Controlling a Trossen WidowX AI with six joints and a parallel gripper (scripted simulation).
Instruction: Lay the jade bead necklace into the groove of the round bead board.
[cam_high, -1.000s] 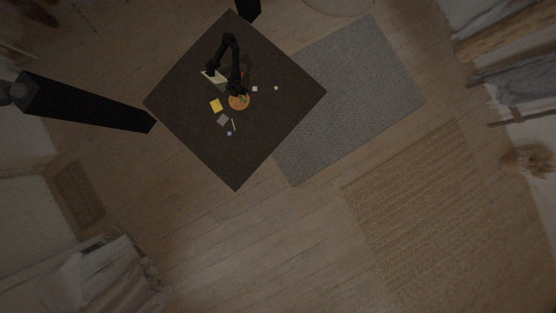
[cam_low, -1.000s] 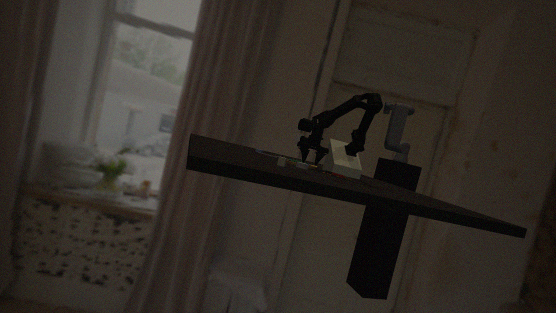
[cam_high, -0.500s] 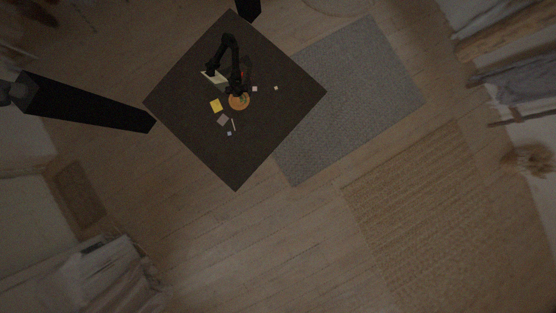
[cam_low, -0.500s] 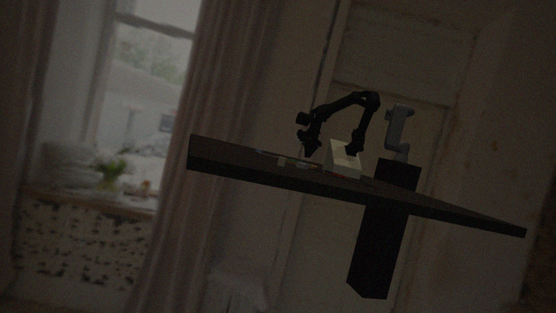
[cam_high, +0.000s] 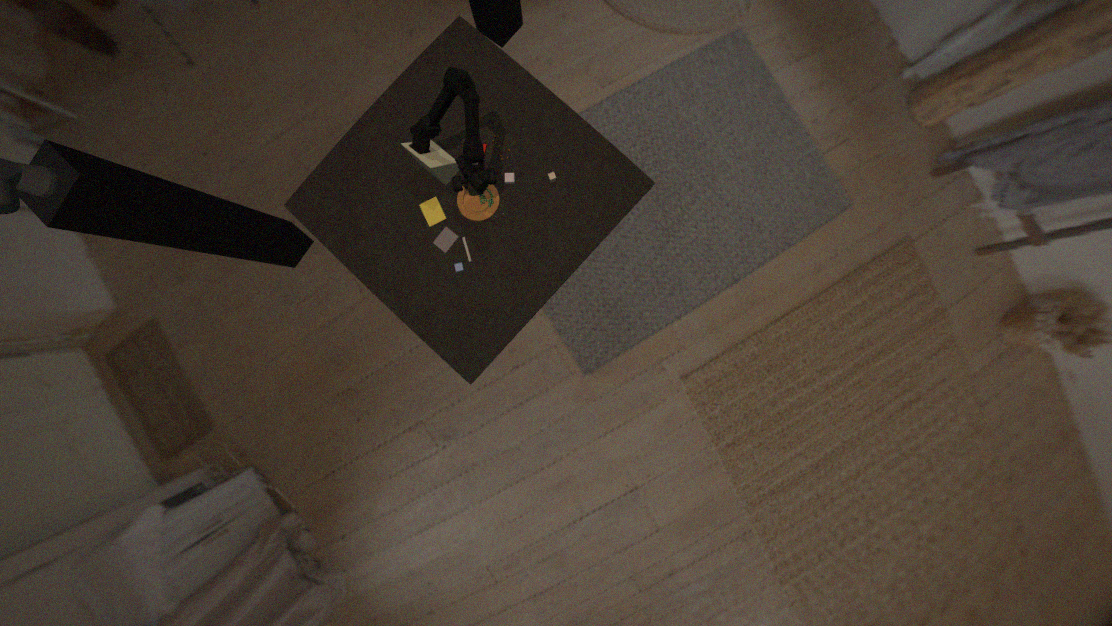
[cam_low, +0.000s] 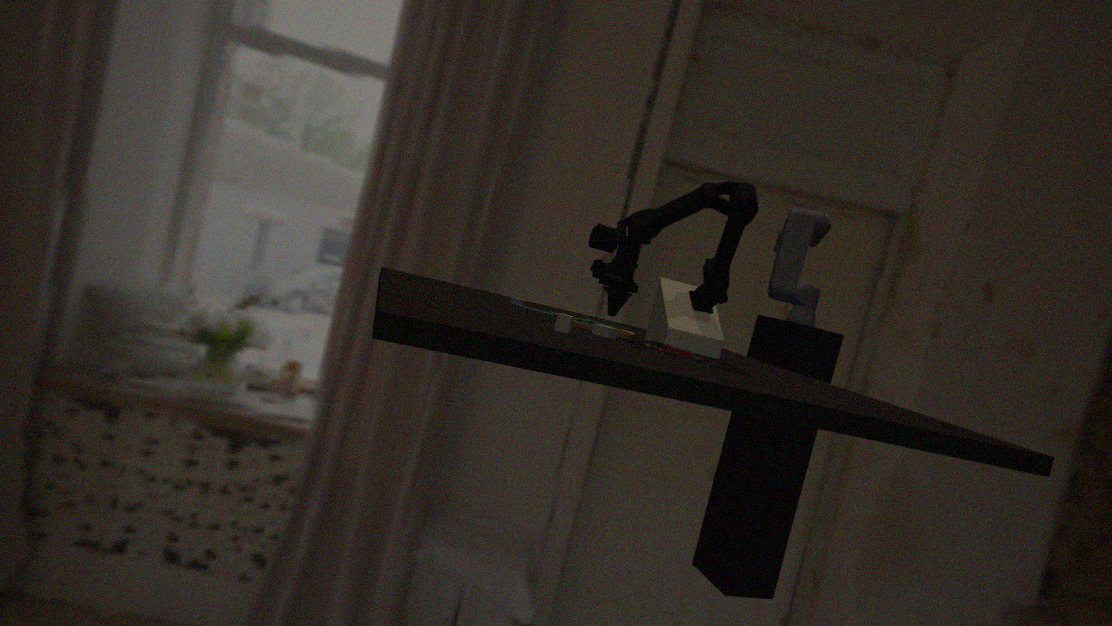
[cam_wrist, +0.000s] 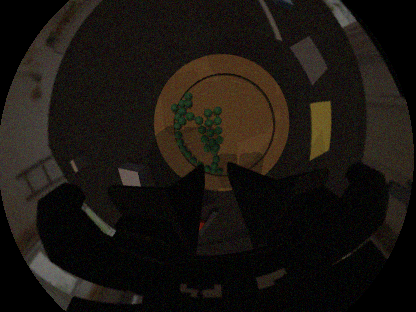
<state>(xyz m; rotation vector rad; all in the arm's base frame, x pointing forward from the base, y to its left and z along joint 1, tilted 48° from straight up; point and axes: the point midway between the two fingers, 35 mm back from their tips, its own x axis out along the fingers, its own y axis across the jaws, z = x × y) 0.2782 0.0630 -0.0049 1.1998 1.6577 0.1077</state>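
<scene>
Now: gripper tip 1 cm short of the round bead board, 4 cm to the left of it and 4 cm above it. The rest, counted from my gripper tip: yellow square 13 cm behind, 22 cm to the right, 4 cm below; grey-white block 7 cm ahead, 13 cm to the left, 3 cm below; red item 12 cm behind, 14 cm to the left, 4 cm below.
</scene>
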